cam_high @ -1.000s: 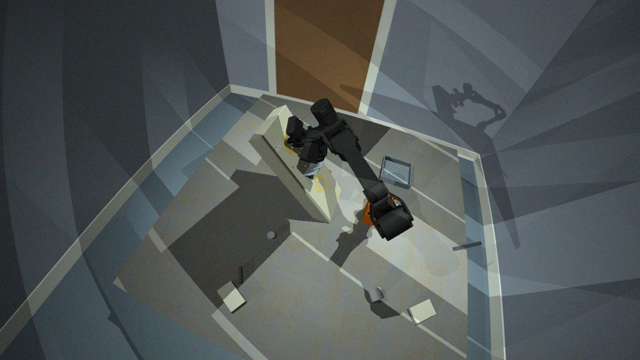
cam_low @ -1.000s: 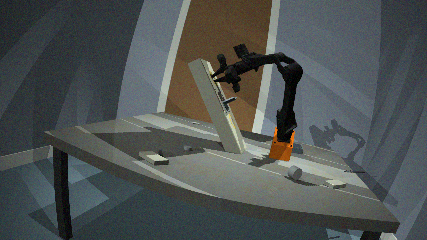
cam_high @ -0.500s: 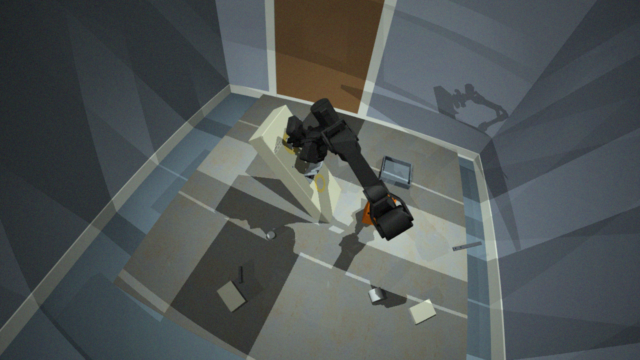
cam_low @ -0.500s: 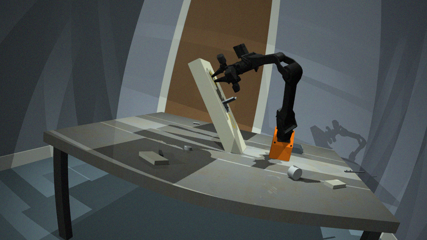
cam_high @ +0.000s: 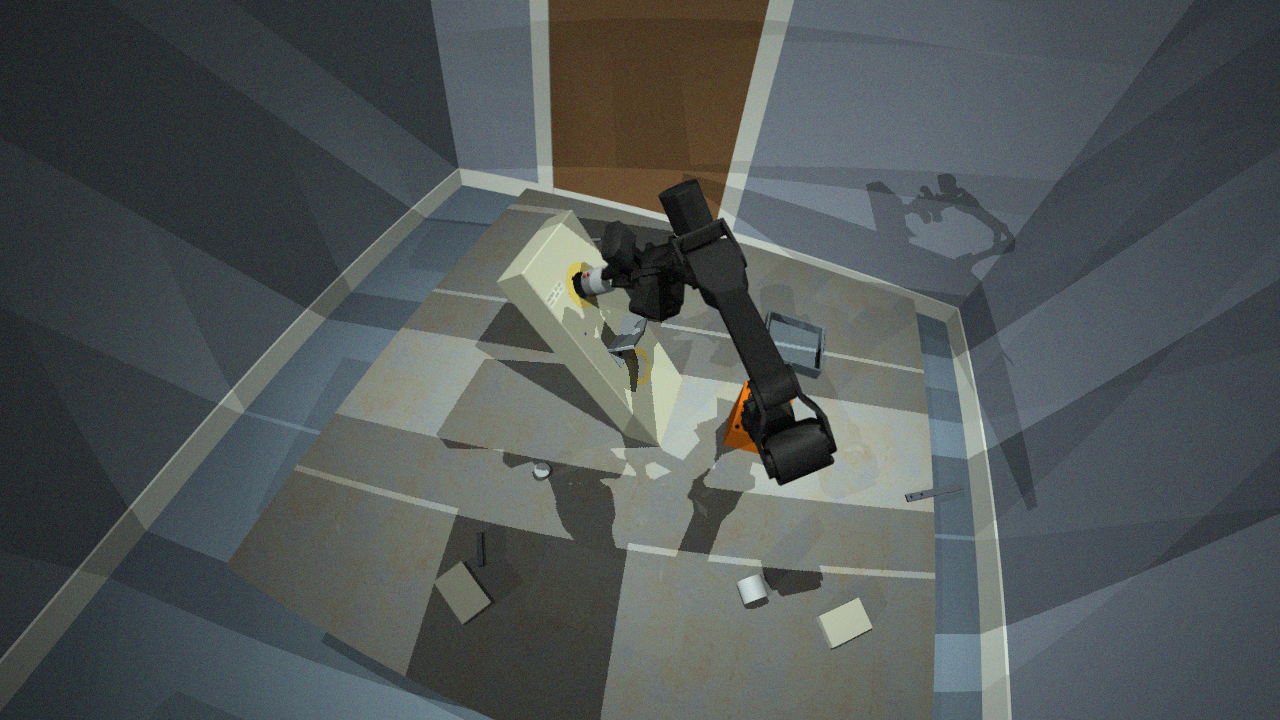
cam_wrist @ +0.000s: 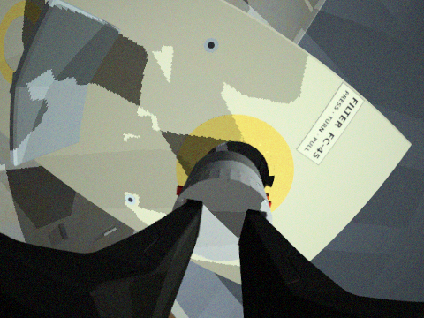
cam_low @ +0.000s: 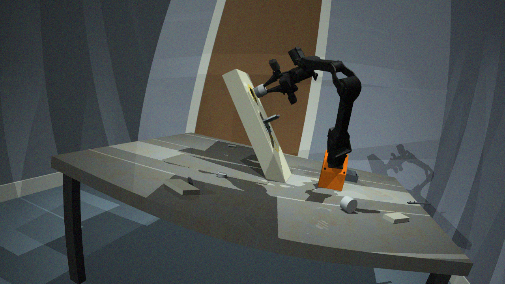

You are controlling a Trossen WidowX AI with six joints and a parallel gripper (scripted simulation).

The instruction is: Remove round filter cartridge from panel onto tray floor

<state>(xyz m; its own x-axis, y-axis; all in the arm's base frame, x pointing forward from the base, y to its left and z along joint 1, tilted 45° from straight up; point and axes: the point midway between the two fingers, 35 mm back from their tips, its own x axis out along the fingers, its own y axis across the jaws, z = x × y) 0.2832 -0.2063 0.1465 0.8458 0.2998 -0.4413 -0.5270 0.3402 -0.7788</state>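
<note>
The grey tray is 43 cm behind my gripper tip, 30 cm below it and 23 cm to the right of it. Also, from my gripper tip: round grey filter cartridge (1 cm below, 1 cm ahead).
</note>
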